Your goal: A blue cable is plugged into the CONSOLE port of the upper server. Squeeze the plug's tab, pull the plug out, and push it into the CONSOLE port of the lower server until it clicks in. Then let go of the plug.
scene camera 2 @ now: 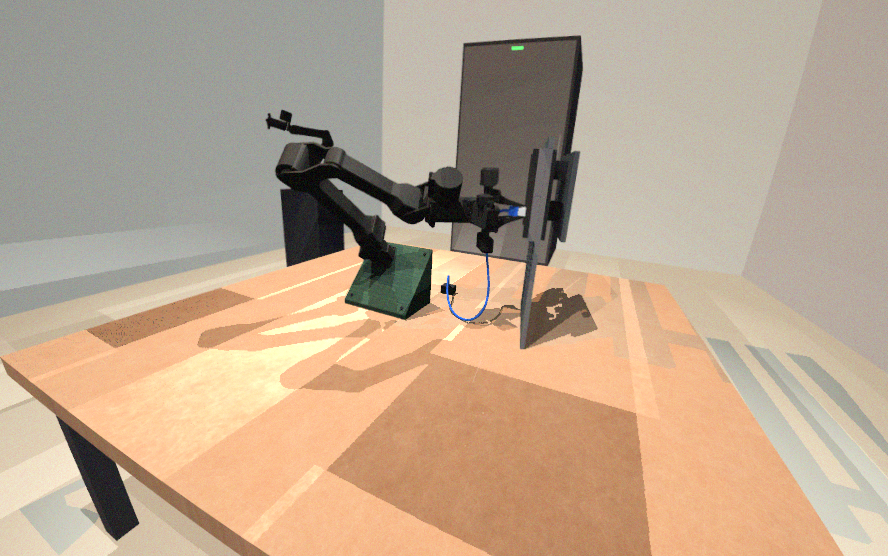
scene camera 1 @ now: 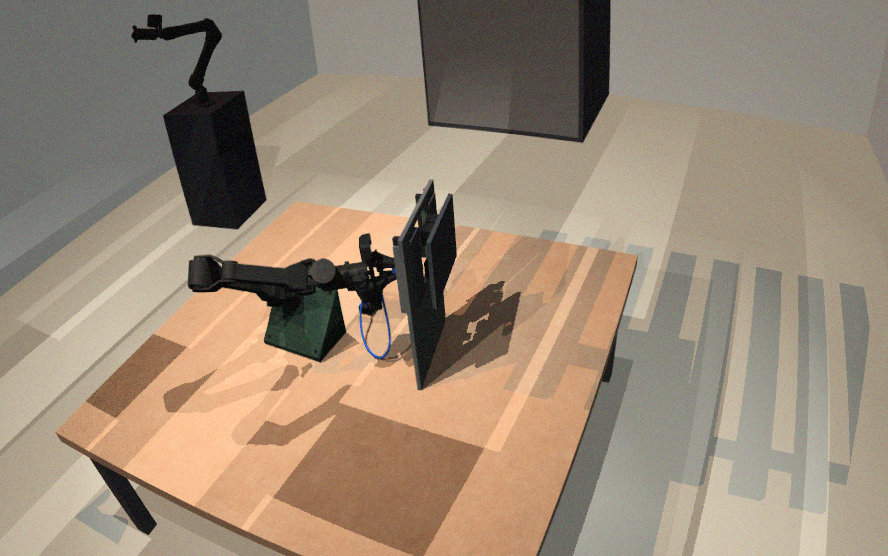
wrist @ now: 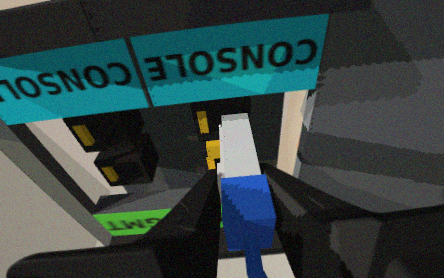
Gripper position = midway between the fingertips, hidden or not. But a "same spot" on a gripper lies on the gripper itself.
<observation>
my gripper: scene camera 2 523,211; scene camera 1; wrist
same spot on server rack: (scene camera 2: 542,163) = (scene camera 1: 397,258)
same spot on my gripper: (wrist: 313,227) = (scene camera 1: 386,278)
</observation>
